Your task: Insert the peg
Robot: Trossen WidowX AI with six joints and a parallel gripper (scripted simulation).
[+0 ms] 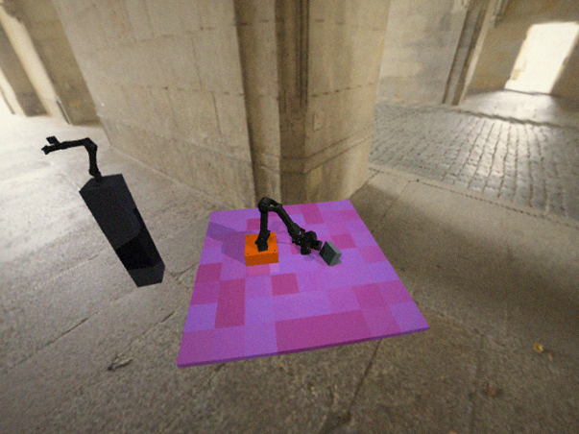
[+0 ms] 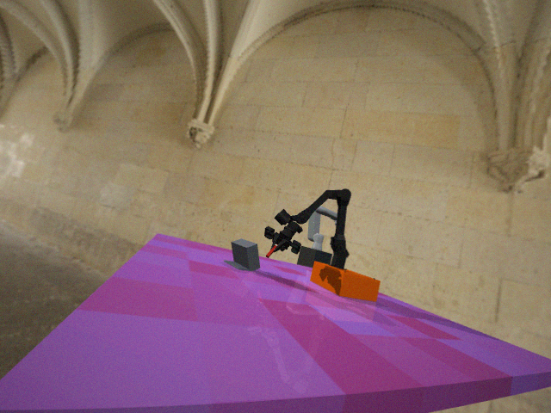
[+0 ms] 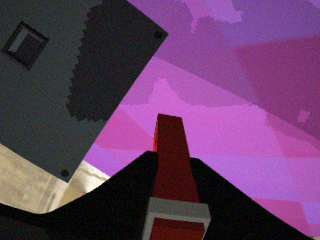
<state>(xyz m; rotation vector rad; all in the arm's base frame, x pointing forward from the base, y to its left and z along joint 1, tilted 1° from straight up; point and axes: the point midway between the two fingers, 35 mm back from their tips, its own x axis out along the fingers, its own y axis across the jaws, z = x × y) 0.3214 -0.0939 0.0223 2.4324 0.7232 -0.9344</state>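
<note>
The grey sloped panel lies 9 cm ahead of my gripper tip, 6 cm to the right of it and 5 cm below it. From my gripper tip the other things lie so: red square peg: 1 cm to the right, 1 cm behind, 1 cm above.
</note>
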